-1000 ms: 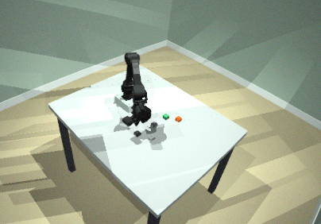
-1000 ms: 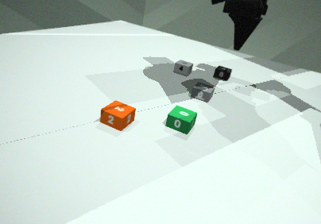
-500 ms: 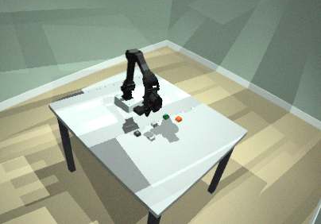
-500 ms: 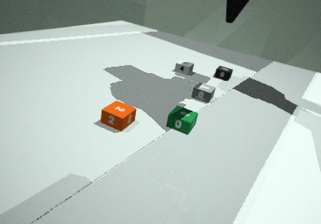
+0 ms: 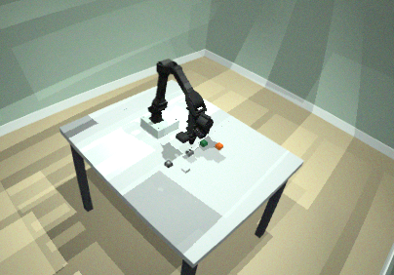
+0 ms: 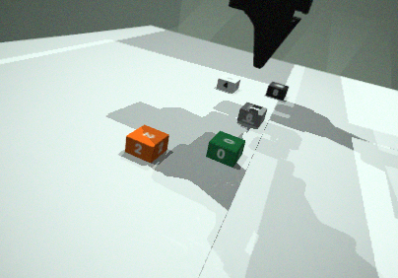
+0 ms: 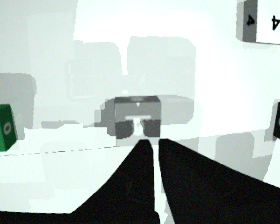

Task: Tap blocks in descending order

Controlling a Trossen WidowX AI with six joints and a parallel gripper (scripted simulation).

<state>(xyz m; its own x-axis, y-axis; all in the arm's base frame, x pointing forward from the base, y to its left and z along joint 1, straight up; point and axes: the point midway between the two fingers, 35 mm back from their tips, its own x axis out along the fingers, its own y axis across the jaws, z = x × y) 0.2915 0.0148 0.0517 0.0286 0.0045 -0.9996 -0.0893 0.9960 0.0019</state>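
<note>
Now: gripper tip 70 mm above the grey block and 10 mm past it. The rest, counted from my gripper tip: black block marked 8: 140 mm to the right, 70 mm below; then white block: 90 mm to the right, 70 mm below, 70 mm ahead; then green block marked 0: 120 mm to the left, 70 mm below, 20 mm behind.
</note>
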